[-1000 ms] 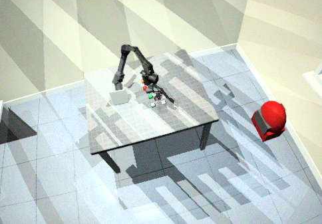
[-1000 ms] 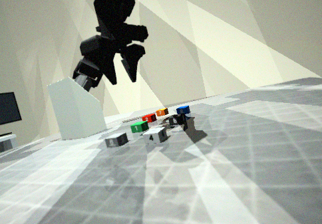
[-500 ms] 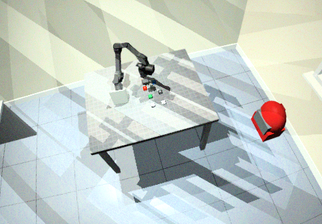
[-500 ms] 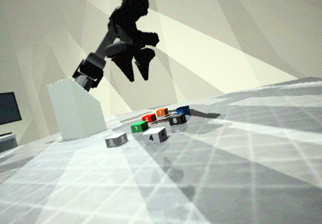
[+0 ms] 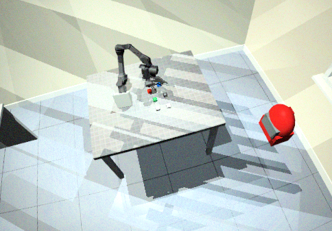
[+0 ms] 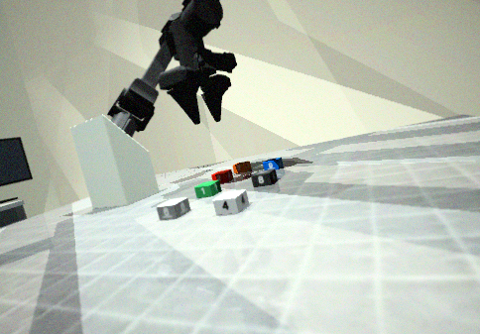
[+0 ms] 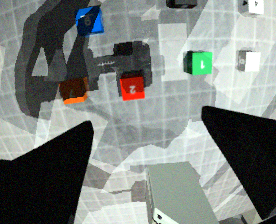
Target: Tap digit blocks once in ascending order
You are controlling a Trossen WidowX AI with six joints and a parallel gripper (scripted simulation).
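The green block is 30 mm ahead of my gripper tip, 100 mm to the right of it and 120 mm below it. Also, from my gripper tip: blue block 90 mm ahead, 60 mm to the left, 120 mm below; then red block 10 mm to the left, 120 mm below; then orange block 100 mm to the left, 120 mm below.
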